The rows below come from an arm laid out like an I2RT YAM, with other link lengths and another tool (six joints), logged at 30 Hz.
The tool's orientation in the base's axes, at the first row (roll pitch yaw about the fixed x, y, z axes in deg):
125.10, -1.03, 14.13
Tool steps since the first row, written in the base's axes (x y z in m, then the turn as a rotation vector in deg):
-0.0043, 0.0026, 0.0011, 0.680, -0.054, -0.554
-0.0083, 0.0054, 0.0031, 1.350, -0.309, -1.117
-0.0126, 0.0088, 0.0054, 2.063, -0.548, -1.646
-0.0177, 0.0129, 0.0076, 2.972, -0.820, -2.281
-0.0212, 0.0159, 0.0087, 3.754, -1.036, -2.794
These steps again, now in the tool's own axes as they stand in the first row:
-0.0035, -0.0011, -0.0036, 0.636, -0.337, 0.504
-0.0067, -0.0015, -0.0078, 1.213, -0.570, 1.170
-0.0100, -0.0021, -0.0127, 1.837, -0.779, 1.812
-0.0139, -0.0033, -0.0183, 2.640, -1.031, 2.583
-0.0165, -0.0045, -0.0220, 3.337, -1.231, 3.213

